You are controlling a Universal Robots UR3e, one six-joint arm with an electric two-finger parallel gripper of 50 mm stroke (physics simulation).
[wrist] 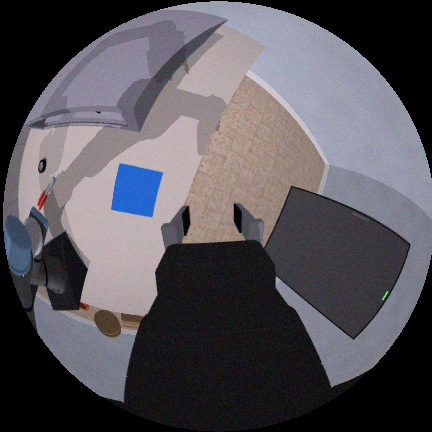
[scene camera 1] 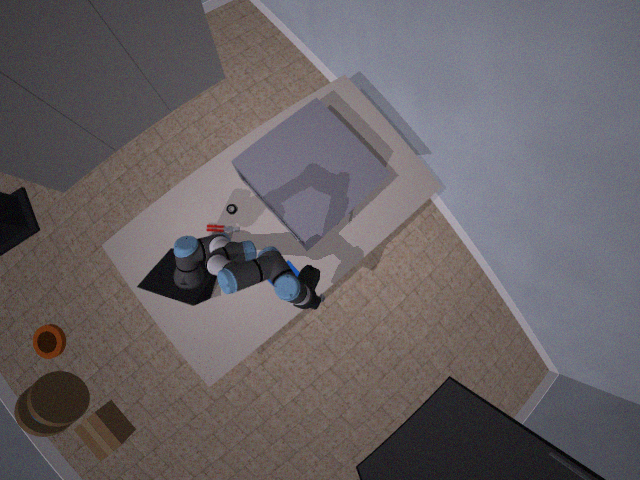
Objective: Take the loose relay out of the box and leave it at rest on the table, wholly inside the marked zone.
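Where they show: gripper, fingertip midpoint: [wrist: 211, 213] [scene camera 1: 316, 295]; arm's base, link origin: [wrist: 57, 275] [scene camera 1: 189, 277].
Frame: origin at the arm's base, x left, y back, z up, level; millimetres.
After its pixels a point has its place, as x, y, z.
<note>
The box [scene camera 1: 305, 139] @(273, -748, 85) [wrist: 95, 75] is a large grey-purple case on the pale table [scene camera 1: 170, 211] @(361, -22, -118) [wrist: 100, 240] @(-170, -159, -118), with an opening in its side facing the arm's base. In the wrist view a small dark piece [wrist: 98, 111] @(2, -525, -82) shows in that opening; it may be the relay, mostly hidden. The relay does not show in the scene view. The marked zone [scene camera 1: 293, 267] @(-196, -422, -117) [wrist: 137, 190] @(-243, -369, -117) is a flat blue square, largely covered by the arm in the scene view. My gripper [scene camera 1: 321, 298] @(-325, -439, 173) [wrist: 211, 213] @(-325, -439, 173) is open and empty, raised near the table's long edge, beside the zone.
Red-handled pliers [scene camera 1: 216, 227] @(166, -192, -108) [wrist: 43, 199] @(146, -193, -108) and a small black ring [scene camera 1: 231, 208] @(221, -299, -109) [wrist: 42, 165] @(191, -306, -98) lie on the table between the arm's base and the box. A large dark cabinet [scene camera 1: 465, 439] [wrist: 340, 255] stands on the floor beyond the table edge.
</note>
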